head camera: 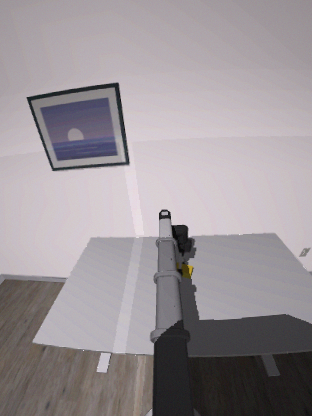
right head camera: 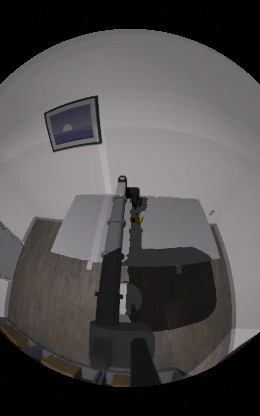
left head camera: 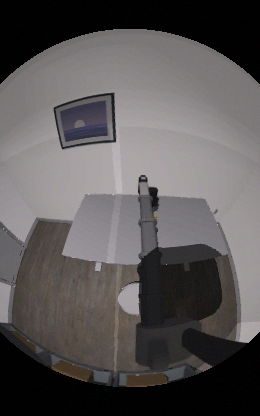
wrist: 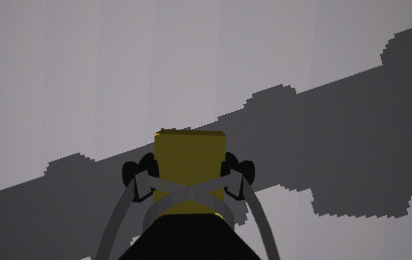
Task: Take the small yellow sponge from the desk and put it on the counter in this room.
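Pixels of known places: gripper, fingertip midpoint: (head camera: pixel 181 270) (right head camera: pixel 134 218) (wrist: pixel 189 167); robot's base at its link origin: (right head camera: pixel 124 297) (left head camera: pixel 135 297).
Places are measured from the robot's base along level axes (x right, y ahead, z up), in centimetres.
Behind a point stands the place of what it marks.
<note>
The small yellow sponge (wrist: pixel 190 160) @(x 7.6, y 71.8, z 73.8 cm) (head camera: pixel 188 271) @(x 12.6, y 68.2, z 73.8 cm) (right head camera: pixel 136 219) @(x 10.7, y 68.0, z 73.8 cm) is at the white desk top (wrist: pixel 100 75) @(x -2.8, y 65.8, z 69.2 cm) (head camera: pixel 110 290) @(x -33.4, y 59.4, z 69.3 cm) (right head camera: pixel 170 225) @(x 42.3, y 64.8, z 69.2 cm), in the shadow of the arm. It appears to rest on the desk. My gripper (wrist: pixel 189 167) @(x 8.7, y 71.2, z 71.1 cm) points down over it, and its two dark fingertips press against the left and right sides of the sponge. The near end of the sponge is hidden by the gripper body in the wrist view. In the left head view a small bit of the sponge (left head camera: pixel 155 217) @(x 14.8, y 69.8, z 73.5 cm) shows beside the arm. I cannot make out the counter.
The extended arm (head camera: pixel 168 300) @(x 0.0, y 30.5, z 113.4 cm) (left head camera: pixel 148 235) @(x -0.3, y 30.6, z 113.4 cm) (right head camera: pixel 115 225) @(x 0.3, y 35.5, z 113.3 cm) reaches over the desk toward the wall behind it. A framed picture (head camera: pixel 82 132) @(x -46.8, y 108.4, z 149.8 cm) hangs on that wall. Grey units with brown parts (left head camera: pixel 72 371) (right head camera: pixel 61 366) stand at the bottom of both side head views.
</note>
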